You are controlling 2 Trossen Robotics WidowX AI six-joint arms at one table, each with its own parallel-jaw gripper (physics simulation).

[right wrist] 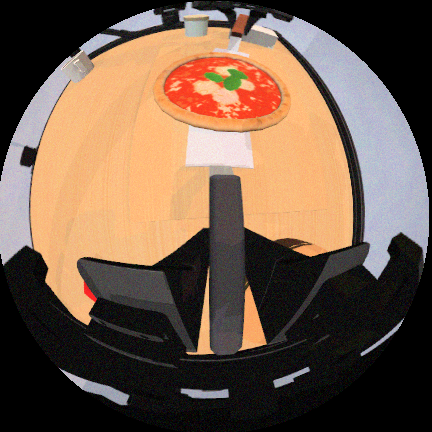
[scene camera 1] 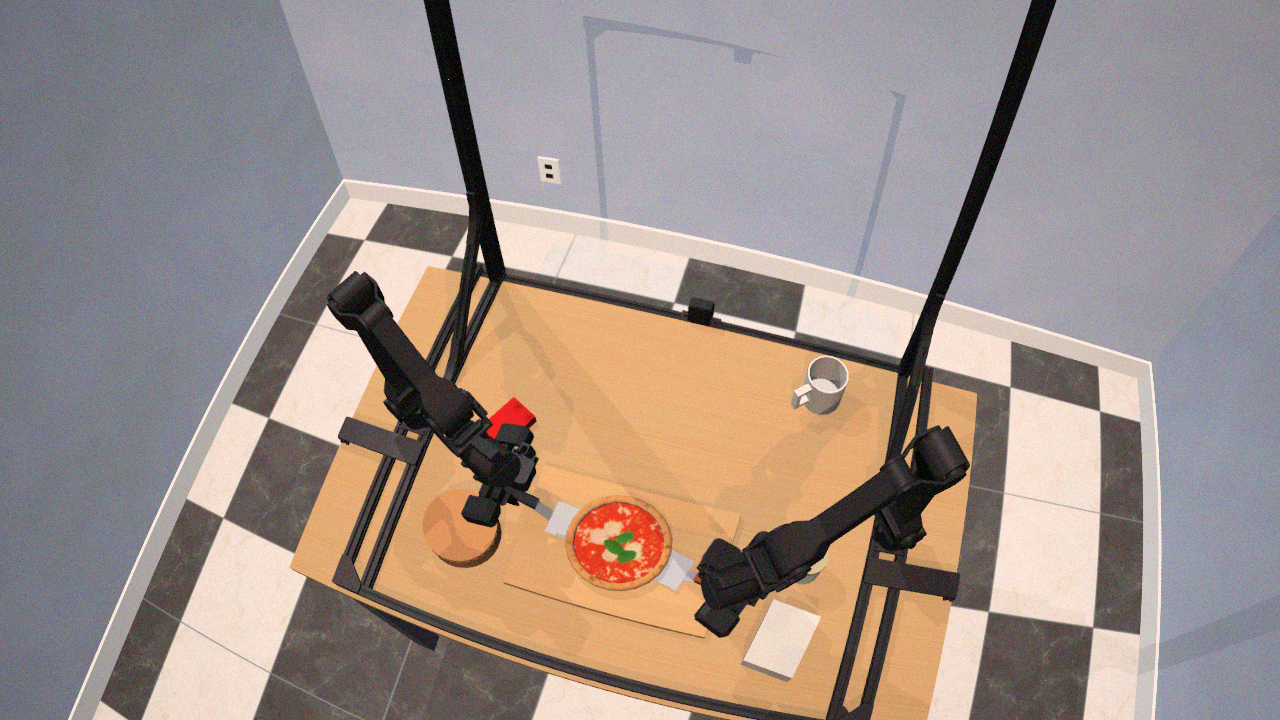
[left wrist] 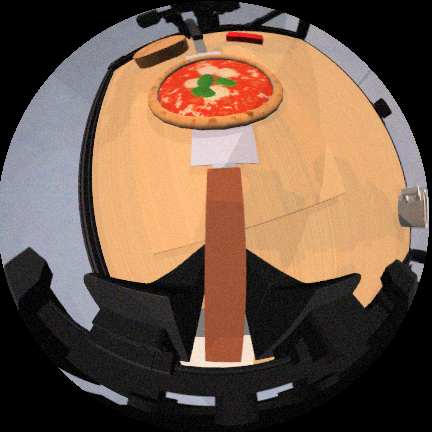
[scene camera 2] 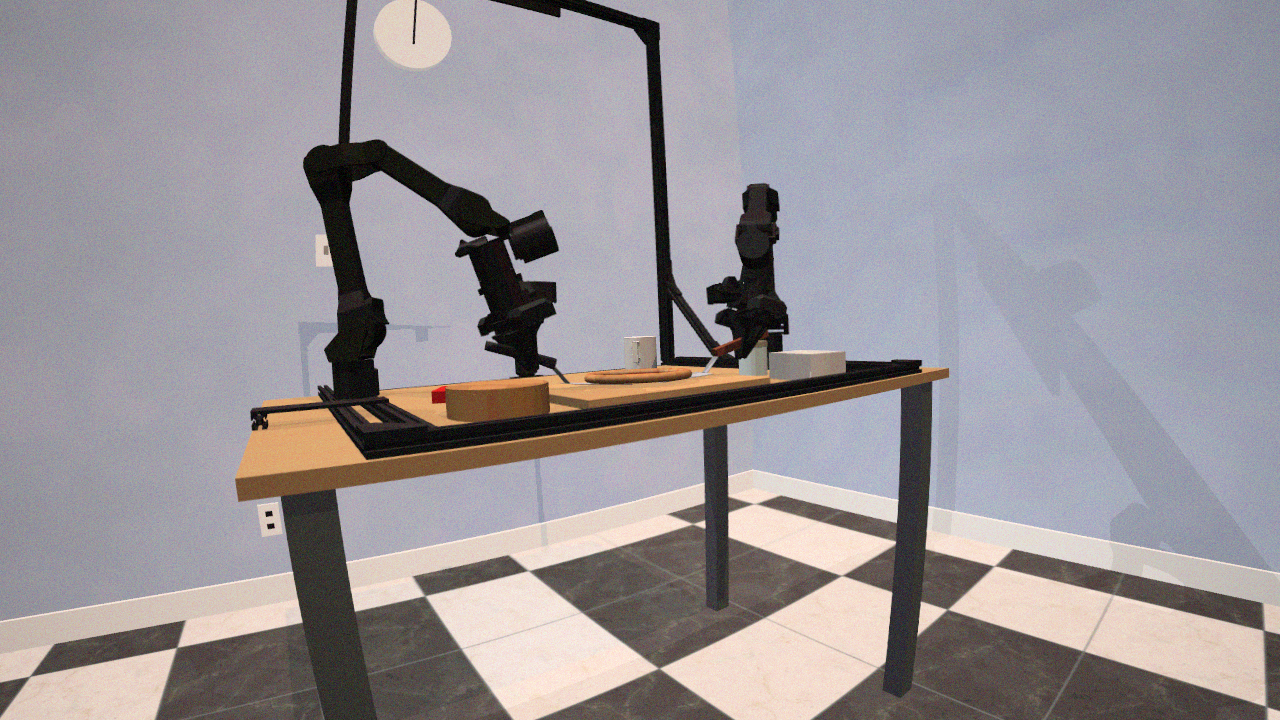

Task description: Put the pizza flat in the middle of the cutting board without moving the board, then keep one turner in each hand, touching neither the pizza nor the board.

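The pizza (scene camera 1: 619, 543) (scene camera 2: 637, 375) (left wrist: 215, 92) (right wrist: 222, 92) is level over the middle part of the cutting board (scene camera 1: 537, 573) (scene camera 2: 599, 394); whether it touches the board is unclear. My left gripper (scene camera 2: 742, 343) (left wrist: 222, 250) is shut on the brown handle of one turner (left wrist: 225, 240) (scene camera 1: 676, 569) (right wrist: 240, 26), whose blade reaches under the pizza's right edge in scene camera 1. My right gripper (scene camera 1: 514, 494) (right wrist: 222, 232) is shut on the dark handle of the other turner (right wrist: 226, 240) (scene camera 1: 561, 518), whose blade reaches under the opposite edge. The pizza hides both blade ends.
A round wooden block (scene camera 1: 460, 528) (scene camera 2: 496, 400) stands left of the board, near a red block (scene camera 1: 512, 417) (scene camera 2: 438, 394) by the right arm. A white box (scene camera 1: 781, 638) (scene camera 2: 808, 363) and a pale jar (scene camera 2: 753, 360) (right wrist: 196, 26) stand right. A mug (scene camera 1: 825, 385) stands at the back right.
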